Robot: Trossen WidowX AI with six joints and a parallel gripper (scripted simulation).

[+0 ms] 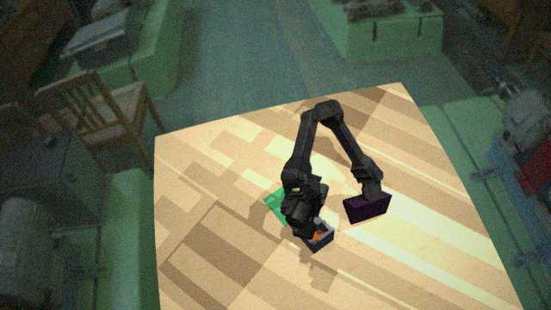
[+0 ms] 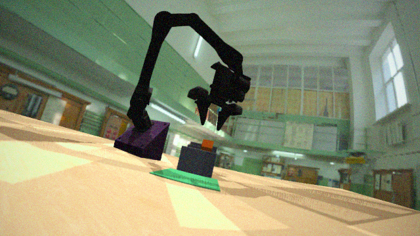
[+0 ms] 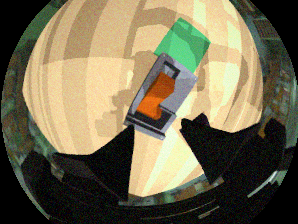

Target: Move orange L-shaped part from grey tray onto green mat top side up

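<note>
Right now the orange L-shaped part is 1 cm behind my gripper tip and 10 cm below it. From my gripper tip the other things lie so: green mat: 6 cm ahead, 17 cm to the right, 16 cm below.
</note>
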